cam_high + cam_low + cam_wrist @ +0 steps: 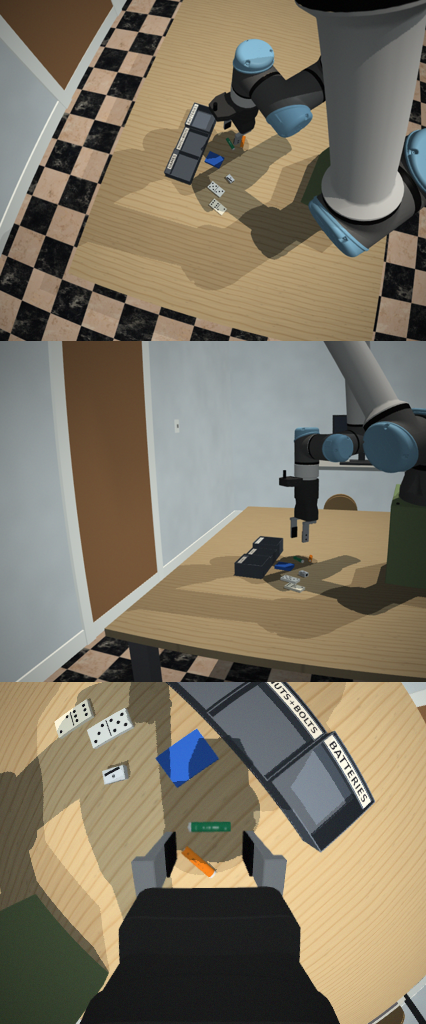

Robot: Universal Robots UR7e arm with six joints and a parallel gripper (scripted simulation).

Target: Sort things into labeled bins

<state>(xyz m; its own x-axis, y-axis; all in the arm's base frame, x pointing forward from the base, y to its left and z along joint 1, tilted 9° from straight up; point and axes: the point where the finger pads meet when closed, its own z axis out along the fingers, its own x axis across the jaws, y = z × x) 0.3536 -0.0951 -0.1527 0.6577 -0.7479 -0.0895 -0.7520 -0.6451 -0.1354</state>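
My hand is 80 mm above the green battery. From my hand the other things lie so: dark three-part bin 120 mm ahead, 70 mm below, 30 mm to the left; orange battery 80 mm below, 40 mm behind, 20 mm to the right; blue flat block 80 mm below, 60 mm to the left, 40 mm ahead.
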